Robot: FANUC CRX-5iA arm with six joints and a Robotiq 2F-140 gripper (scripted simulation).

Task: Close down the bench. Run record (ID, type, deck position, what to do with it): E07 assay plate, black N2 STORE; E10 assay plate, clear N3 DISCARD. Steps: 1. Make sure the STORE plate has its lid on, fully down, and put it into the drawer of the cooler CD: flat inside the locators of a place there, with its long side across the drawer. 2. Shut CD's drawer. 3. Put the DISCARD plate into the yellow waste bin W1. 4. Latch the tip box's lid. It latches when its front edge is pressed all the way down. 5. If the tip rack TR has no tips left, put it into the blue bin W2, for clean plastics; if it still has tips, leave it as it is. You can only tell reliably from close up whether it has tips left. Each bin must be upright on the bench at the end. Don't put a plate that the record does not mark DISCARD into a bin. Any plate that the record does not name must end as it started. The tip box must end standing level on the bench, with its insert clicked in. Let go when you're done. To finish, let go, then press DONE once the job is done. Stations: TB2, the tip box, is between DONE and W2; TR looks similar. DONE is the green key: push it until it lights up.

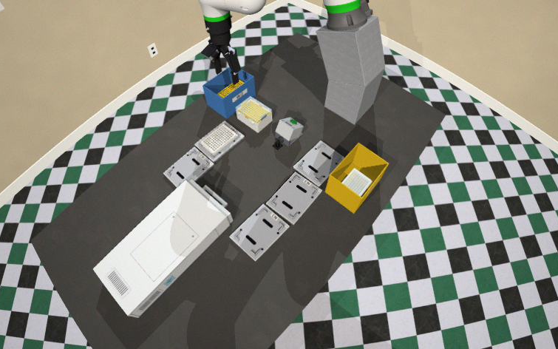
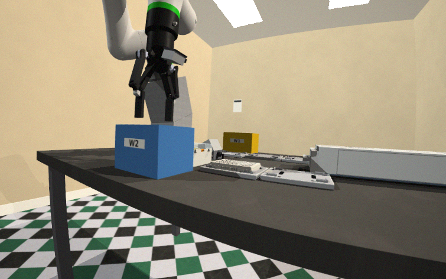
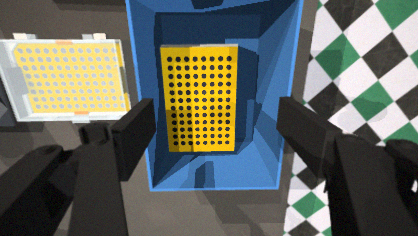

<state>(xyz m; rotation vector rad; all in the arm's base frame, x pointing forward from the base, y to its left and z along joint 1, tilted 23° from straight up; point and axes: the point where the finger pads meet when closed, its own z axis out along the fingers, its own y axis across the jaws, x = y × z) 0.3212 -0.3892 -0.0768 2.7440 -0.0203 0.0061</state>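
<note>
My gripper is now 320 mm to the right of the DONE key box, 110 mm above it and 20 mm past it. Round my hand: blue bin W2: 120 mm below; then tip box TB2: 160 mm to the left, 120 mm below, 20 mm ahead; then yellow tip rack TR: 120 mm below, 20 mm behind, 10 mm to the left.
</note>
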